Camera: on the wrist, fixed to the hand. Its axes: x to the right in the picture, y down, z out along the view.
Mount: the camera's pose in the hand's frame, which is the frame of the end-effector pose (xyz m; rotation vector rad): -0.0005 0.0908 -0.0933 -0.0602 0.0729 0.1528
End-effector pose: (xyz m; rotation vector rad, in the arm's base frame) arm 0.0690 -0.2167 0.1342 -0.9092 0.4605 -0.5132
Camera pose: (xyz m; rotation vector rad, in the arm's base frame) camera 0.0350 -0.2276 0.0090 -0.9070 0.6094 -0.3955
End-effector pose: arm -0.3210 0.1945 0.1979 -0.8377 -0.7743 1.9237
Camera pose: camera -0.2892 0.1730 0.0735 -1.0240 -0.7458 1.9995
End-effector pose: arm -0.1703 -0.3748 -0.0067 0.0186 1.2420 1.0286
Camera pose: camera -0.2998 -0.3695 0.0056 0.0300 1.2902 1.2078
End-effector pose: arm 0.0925 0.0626 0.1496 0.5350 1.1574 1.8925
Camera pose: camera -0.0123 -0.0068 0.1837 0.5382 1.1295 2.0862
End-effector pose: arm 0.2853 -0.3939 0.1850 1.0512 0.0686 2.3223
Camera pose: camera 0.1758 -0.4522 0.1454 0.9721 -0.0550 2.4836
